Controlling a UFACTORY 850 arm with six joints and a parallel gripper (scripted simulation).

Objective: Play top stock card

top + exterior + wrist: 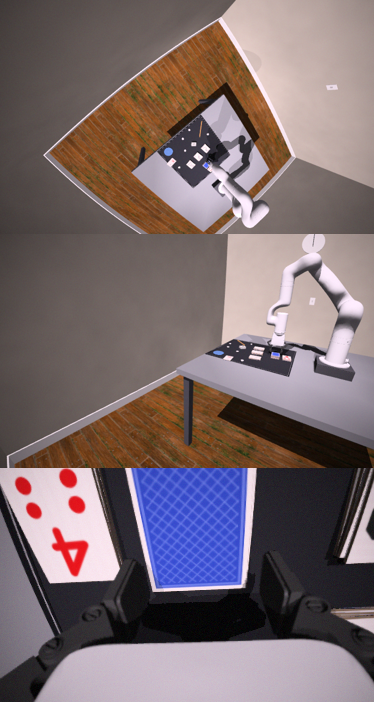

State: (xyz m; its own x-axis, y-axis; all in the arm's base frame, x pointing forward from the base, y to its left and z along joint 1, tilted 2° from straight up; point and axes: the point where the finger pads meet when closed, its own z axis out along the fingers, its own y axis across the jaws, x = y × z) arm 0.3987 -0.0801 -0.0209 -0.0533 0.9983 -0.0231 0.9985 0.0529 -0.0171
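The red 4 card lies 30 mm to the left of my hand and 20 mm below it. The rest, counted from my hand: black card cloth (170 mm ahead, 60 mm below, 20 mm to the left); then red 4 (90 mm behind, 30 mm to the left, 30 mm below); then black 2 (140 mm ahead, 30 mm to the left, 30 mm below).
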